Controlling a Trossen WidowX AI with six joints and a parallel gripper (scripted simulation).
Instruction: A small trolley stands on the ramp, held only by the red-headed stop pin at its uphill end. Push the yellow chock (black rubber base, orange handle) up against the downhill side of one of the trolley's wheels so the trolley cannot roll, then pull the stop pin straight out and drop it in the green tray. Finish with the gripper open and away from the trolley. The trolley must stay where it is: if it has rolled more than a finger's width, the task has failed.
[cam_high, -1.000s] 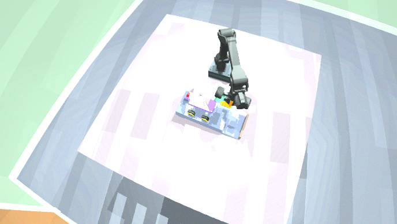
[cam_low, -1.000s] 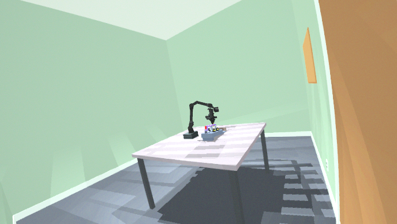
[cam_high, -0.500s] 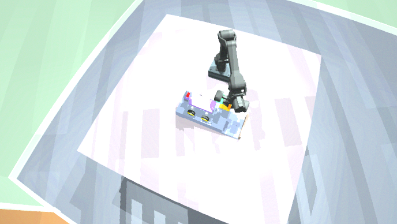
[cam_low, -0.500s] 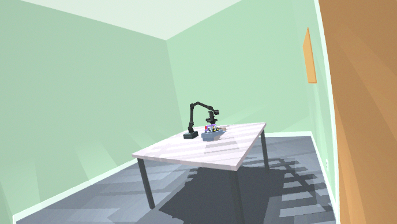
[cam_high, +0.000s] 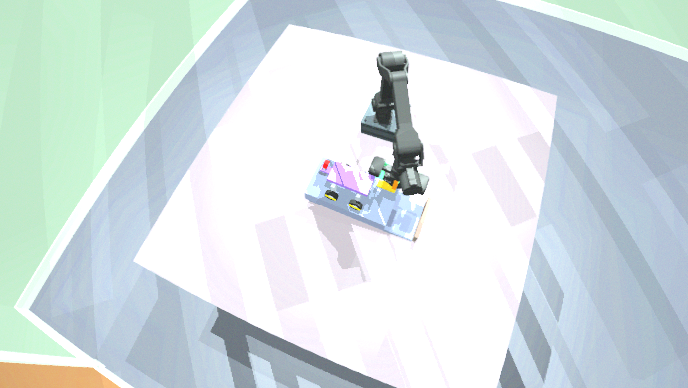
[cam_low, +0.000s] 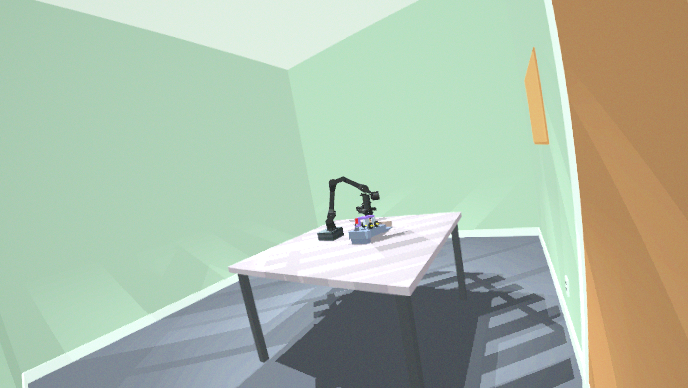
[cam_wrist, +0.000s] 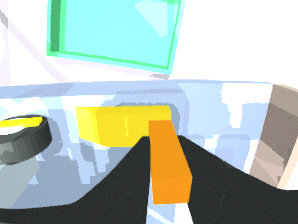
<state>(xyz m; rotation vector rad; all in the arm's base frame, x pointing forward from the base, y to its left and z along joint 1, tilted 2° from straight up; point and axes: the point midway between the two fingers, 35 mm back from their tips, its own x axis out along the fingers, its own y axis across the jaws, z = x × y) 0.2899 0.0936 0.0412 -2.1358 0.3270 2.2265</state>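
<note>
Right now my gripper tip is 240 mm to the left of the red-headed stop pin, 40 mm below it and 10 mm past it. Also, from my gripper tip: yellow chock 20 mm to the right, 10 mm below; tan wooden bar 110 mm to the left, 70 mm ahead, 60 mm below; green tray 100 mm below, 80 mm behind, 30 mm to the right.
</note>
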